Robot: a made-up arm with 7 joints.
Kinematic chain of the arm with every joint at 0, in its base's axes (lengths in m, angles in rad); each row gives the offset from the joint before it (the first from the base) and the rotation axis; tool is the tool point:
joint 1: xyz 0 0 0.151 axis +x
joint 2: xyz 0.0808 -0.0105 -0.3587 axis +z
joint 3: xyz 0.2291 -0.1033 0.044 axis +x
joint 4: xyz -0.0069 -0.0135 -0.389 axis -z
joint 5: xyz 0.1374 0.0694 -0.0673 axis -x
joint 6: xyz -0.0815 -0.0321 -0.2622 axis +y
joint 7: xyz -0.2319 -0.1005 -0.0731 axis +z
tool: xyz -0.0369 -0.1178 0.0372
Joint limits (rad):
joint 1: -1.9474..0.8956
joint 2: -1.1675..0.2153
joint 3: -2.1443..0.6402
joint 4: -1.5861..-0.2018
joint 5: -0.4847..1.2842
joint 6: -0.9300..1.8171
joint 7: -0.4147..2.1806
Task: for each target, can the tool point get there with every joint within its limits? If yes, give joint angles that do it. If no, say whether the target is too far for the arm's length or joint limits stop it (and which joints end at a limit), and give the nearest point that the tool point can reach.
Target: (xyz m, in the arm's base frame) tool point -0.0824 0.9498 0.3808
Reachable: no: joint limits stop it (at a limit: joint 1, joint 3, joint 6, joint 7) | nearest point -0.0811 0.6487 0.4953 | short by 0.322 m
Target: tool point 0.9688 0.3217 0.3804
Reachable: no: joint limits stop it (at a limit: joint 1, joint 2, joint 3, joint 6, joint 7) | nearest point 0.8669 0.2855 0.4168 | short by 0.114 m
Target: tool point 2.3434 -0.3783 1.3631
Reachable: no: too far | nearest point 0.9045 -0.2886 0.9516 | short by 1.499 m
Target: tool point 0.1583 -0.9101 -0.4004
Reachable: yes | joints 0.1866 -0.3449 -1.2487 -1.3069 0.1255 -0.2852 0.5328
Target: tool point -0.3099 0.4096 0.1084
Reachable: no: joint limits stop it (at a limit: joint 1, joint 2, joint 3, joint 4, joint 7) | nearest point -0.2863 0.3918 0.2293 | short by 0.124 m
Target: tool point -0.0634 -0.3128 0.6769
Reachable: yes | joints -1.5991 -0.8571 -0.9251 -1.0656 1.1070 0.8494 0.2977
